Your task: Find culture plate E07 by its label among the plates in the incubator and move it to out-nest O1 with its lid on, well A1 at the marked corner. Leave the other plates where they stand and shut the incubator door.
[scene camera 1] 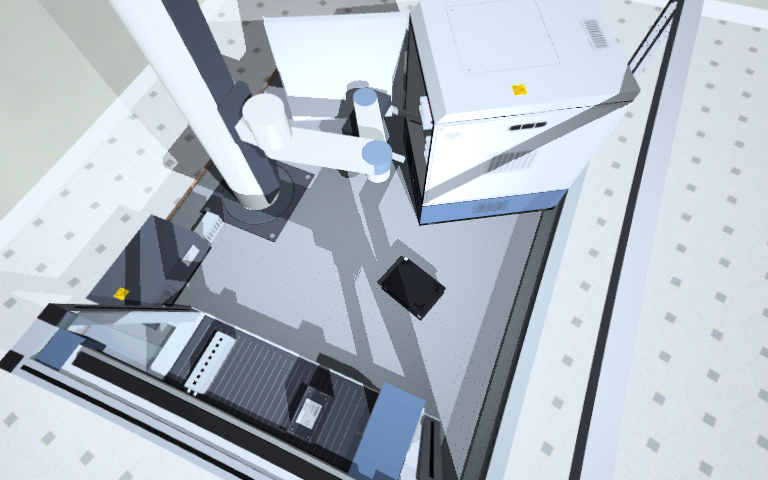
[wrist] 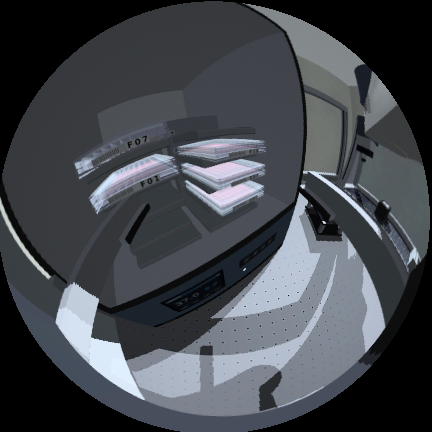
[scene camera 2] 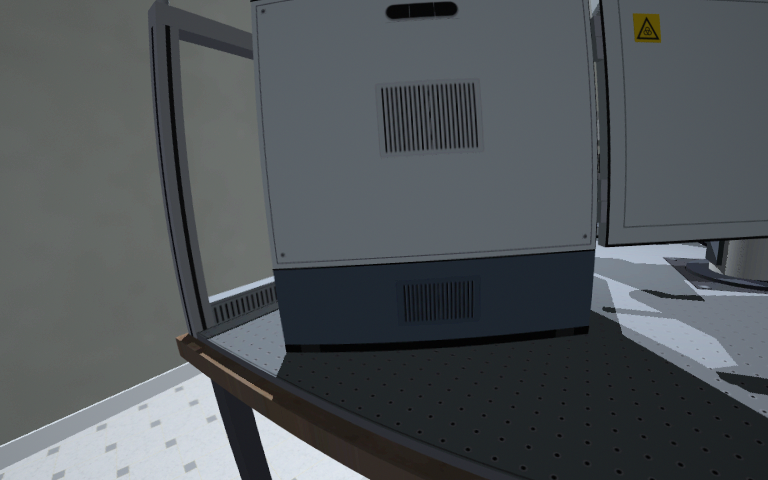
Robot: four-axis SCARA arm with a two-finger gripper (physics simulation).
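The incubator (scene camera 1: 509,56) (scene camera 2: 430,198) (wrist: 240,90) stands with its door (scene camera 1: 339,53) (scene camera 2: 690,124) open. Inside, in the wrist view, plate F07 (wrist: 135,141) sits above plate F01 (wrist: 145,175) in the left stack. The right stack holds an upper plate (wrist: 220,147), a middle plate (wrist: 230,172) and a lower plate (wrist: 230,196); their labels are too oblique to read, so I cannot tell which is E07. My gripper (scene camera 1: 400,134) (wrist: 224,184) is open and empty at the incubator opening, its left finger in front of the left stack's lower part. A black stand (scene camera 1: 412,287) (wrist: 324,220), possibly O1, has a white corner mark.
My arm (scene camera 1: 328,150) reaches from the column (scene camera 1: 198,113) to the incubator. A dark box (scene camera 1: 152,260) stands at the left of the table. A long ribbed deck (scene camera 1: 254,362) lies along the lower edge, with a white block (scene camera 1: 209,362) and a blue block (scene camera 1: 390,430).
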